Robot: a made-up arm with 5 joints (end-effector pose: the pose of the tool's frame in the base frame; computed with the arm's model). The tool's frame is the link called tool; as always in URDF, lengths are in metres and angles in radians. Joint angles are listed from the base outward.
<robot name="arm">
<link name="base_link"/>
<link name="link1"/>
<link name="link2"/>
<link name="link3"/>
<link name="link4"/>
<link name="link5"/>
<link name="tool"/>
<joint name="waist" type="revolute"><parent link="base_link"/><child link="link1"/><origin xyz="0.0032 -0.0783 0.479" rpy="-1.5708 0 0"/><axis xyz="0 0 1"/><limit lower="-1.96" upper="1.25"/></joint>
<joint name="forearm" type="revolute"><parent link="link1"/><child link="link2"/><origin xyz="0.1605 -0.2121 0.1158" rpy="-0.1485 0.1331 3.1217"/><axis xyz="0 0 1"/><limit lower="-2.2" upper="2.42"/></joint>
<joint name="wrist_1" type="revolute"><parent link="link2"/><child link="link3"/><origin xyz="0.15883 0.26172 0.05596" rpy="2.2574 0.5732 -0.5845"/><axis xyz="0 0 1"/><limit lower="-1.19" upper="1.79"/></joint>
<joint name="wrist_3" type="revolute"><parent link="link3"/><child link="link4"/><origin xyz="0.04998 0.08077 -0.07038" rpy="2.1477 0.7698 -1.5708"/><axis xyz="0 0 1"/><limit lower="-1.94" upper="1.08"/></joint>
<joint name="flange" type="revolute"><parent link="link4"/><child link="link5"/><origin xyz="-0.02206 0.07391 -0.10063" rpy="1.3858 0.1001 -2.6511"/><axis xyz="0 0 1"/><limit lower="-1.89" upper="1.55"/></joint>
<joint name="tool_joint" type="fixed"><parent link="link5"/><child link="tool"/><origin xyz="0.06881 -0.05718 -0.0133" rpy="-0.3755 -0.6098 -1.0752"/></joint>
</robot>
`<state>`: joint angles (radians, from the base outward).
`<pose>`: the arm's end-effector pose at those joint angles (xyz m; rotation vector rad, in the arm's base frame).
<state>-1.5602 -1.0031 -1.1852 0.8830 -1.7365</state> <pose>-0.2343 -0.0995 0.3471 1.4130 -0.7199 2.4048</pose>
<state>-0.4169 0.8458 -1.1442 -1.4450 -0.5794</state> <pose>0.0812 -0.0687 1.1741 -1.9133 -0.3894 -0.6805</pose>
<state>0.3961 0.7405 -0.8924 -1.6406 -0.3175</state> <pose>0.4857 -0.0938 0.9386 -1.7013 0.2664 -0.1907</pose>
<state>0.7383 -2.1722 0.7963 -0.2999 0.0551</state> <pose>0.1545 0.1203 0.3881 0.5464 -0.5384 -0.7614</pose>
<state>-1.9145 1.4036 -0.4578 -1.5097 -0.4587</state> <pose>-0.6166 -0.0702 0.7150 -0.8639 -0.6523 -1.8248</pose>
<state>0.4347 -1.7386 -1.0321 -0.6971 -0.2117</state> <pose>-0.1019 -0.0695 0.5102 -1.1604 -0.2751 -1.7029</pose>
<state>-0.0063 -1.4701 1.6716 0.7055 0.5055</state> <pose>-0.0618 0.2421 0.6875 0.5106 -1.0403 0.7930</pose>
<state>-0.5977 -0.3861 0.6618 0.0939 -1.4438</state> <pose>-0.2185 -0.0250 0.6314 -0.9032 0.5219 -1.4700</pose>
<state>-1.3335 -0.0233 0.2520 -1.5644 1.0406</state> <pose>-0.4241 -0.0053 0.5303 0.4321 -1.7722 -0.6003</pose>
